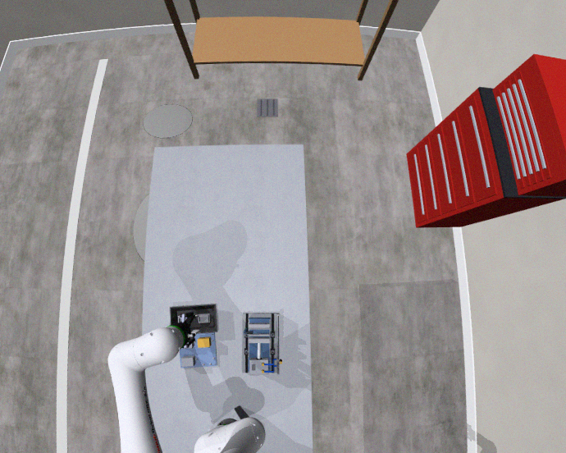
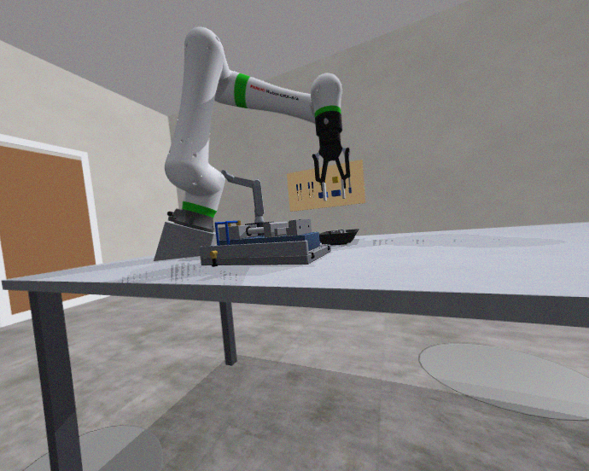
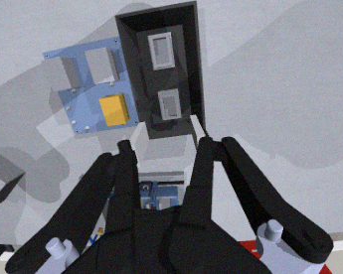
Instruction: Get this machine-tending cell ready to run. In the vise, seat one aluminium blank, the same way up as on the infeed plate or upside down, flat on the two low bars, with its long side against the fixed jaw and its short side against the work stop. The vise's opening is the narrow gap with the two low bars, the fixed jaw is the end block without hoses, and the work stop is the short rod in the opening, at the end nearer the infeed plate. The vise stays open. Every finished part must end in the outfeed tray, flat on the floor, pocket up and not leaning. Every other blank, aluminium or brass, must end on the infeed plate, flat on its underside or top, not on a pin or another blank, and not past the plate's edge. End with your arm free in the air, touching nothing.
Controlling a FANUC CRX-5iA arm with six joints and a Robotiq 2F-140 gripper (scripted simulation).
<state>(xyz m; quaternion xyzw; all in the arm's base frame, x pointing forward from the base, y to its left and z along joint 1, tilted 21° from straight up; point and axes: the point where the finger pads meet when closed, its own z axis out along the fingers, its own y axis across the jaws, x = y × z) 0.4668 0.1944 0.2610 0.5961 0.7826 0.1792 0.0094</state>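
My gripper is now 170 mm past the blue infeed plate and 190 mm above it. Also, from my hand: hose-end block: 150 mm behind, 320 mm to the right, 110 mm below; then black work stop rod: 240 mm to the right, 100 mm below; then brass blank: 120 mm behind, 30 mm to the right, 170 mm below.
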